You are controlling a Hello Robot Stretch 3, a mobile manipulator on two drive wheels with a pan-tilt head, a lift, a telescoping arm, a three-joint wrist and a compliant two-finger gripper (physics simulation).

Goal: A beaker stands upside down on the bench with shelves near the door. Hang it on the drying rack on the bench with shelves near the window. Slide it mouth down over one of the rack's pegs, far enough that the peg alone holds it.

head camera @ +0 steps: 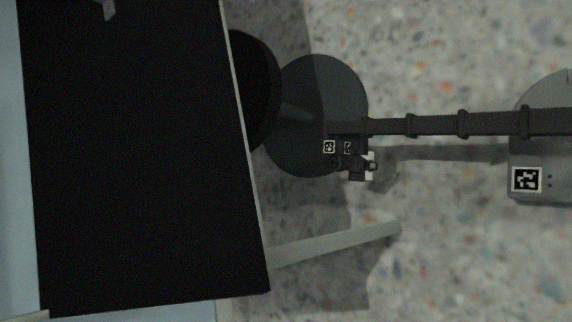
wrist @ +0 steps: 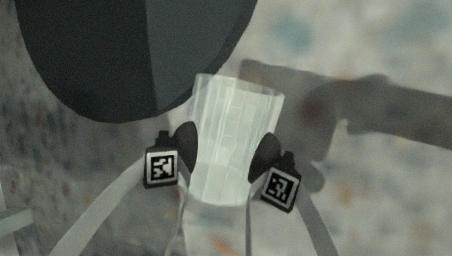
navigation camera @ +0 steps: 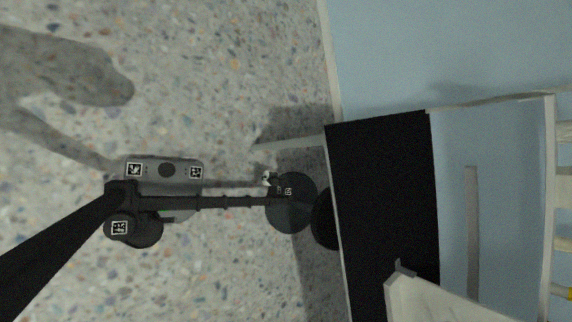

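Pixels of known places: gripper, fingertip midpoint: (wrist: 225,145); robot's base, link origin: (navigation camera: 166,169).
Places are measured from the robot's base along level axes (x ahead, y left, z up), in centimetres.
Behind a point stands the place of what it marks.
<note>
A clear, whitish beaker (wrist: 232,120) {x -4.8, y -57.5, z 11.2 cm} is between the two dark finger pads in the wrist view. Its wider end is at the top of that view and its narrower end at the bottom. My gripper (wrist: 225,145) {x -2.1, y -58.6, z 8.8 cm} (head camera: 370,165) {x -2.1, y -58.6, z 8.8 cm} is shut on the beaker, with a pad against each side. In the head view the gripper is beside the right edge of a round dark seat, away from the black bench top (head camera: 140,160) {x -0.5, y -78.1, z 76.2 cm} (navigation camera: 382,195) {x -3.4, y -76.5, z 76.2 cm}. The beaker also shows as a small white patch (navigation camera: 266,178) {x -1.0, y -58.4, z 0.2 cm} in the navigation view. I cannot make out the drying rack or its pegs.
The round dark seat (head camera: 320,75) {x -34.6, y -79.0, z 3.0 cm} (navigation camera: 295,220) {x -33.0, y -85.5, z 3.0 cm} (wrist: 190,50) {x -9.3, y -67.0, z 3.0 cm} is under the arm. A black round seat (head camera: 252,90) {x -20.1, y -72.0, z 48.3 cm} (navigation camera: 325,225) {x -22.9, y -72.3, z 48.3 cm} stands against the bench edge. A pale bar (head camera: 335,245) {x 17.2, y -48.0, z 44.2 cm} (navigation camera: 290,143) {x 16.5, y -48.2, z 47.3 cm} sticks out from the bench. A pale board (navigation camera: 435,302) {x -46.1, y -95.7, z 92.1 cm} overlaps the bench top in the navigation view.
</note>
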